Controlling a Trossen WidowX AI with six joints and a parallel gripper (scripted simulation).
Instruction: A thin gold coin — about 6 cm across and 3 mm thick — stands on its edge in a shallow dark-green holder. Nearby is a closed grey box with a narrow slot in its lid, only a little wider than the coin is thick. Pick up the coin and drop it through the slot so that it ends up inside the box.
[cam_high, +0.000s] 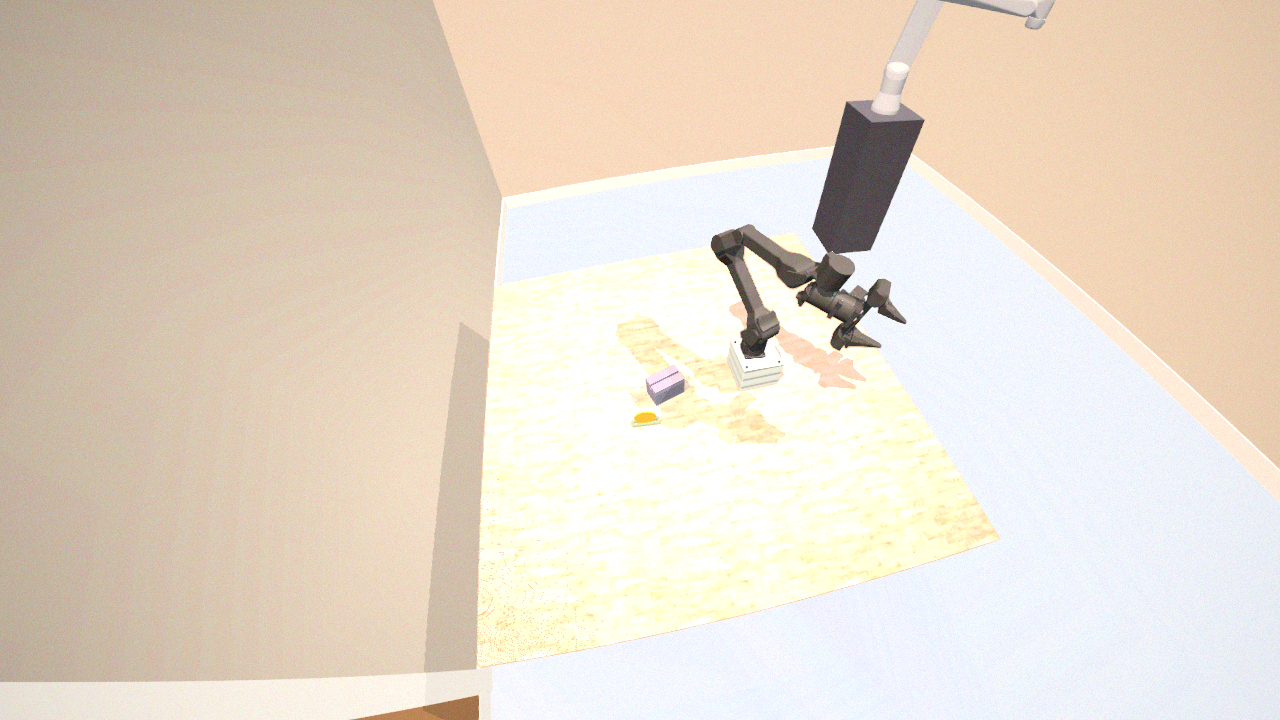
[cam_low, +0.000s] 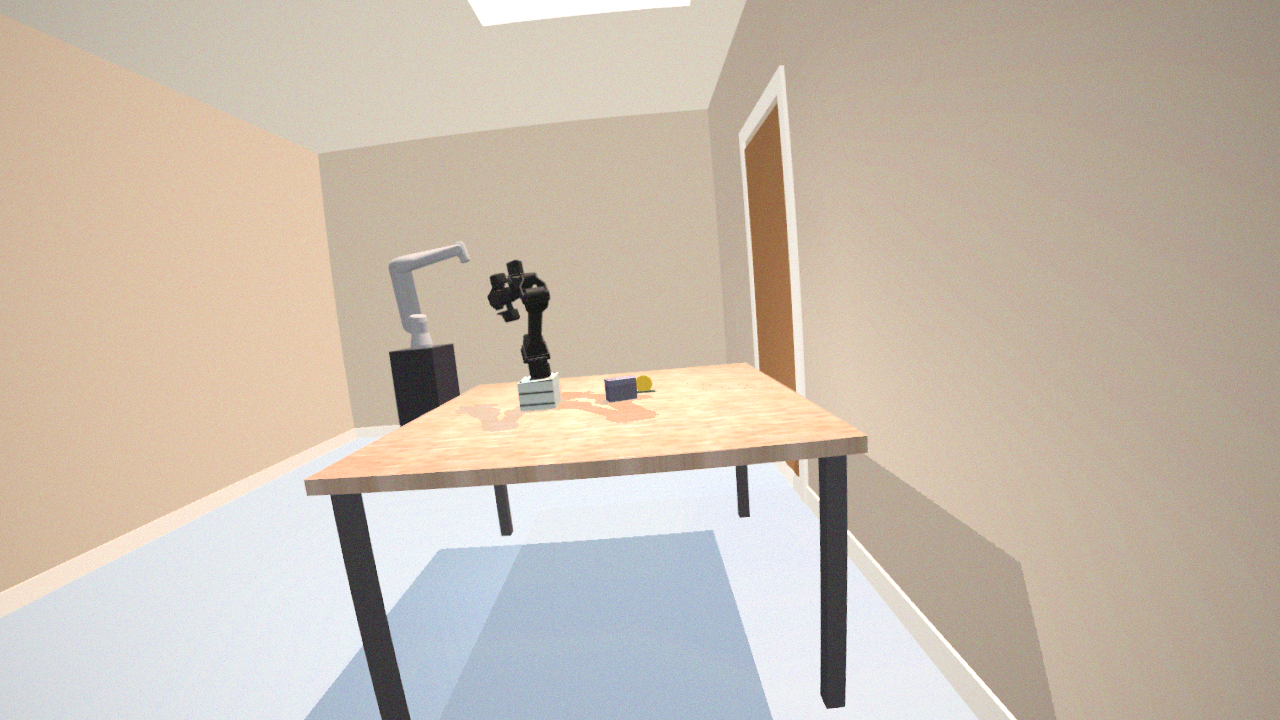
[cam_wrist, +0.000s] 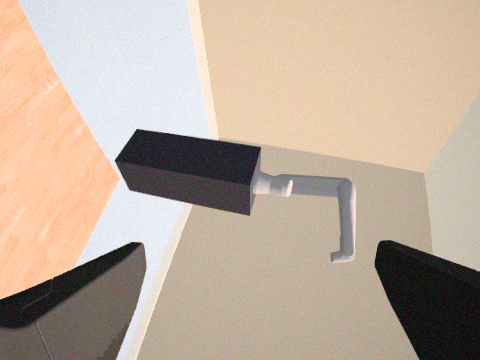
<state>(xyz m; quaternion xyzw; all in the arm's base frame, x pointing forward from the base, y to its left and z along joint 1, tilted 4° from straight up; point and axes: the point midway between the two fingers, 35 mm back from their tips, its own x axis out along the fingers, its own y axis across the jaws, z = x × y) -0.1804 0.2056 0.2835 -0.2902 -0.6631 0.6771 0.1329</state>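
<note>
My gripper tip is 570 mm short of the gold coin, 70 mm to the left of it and 350 mm above it.
</note>
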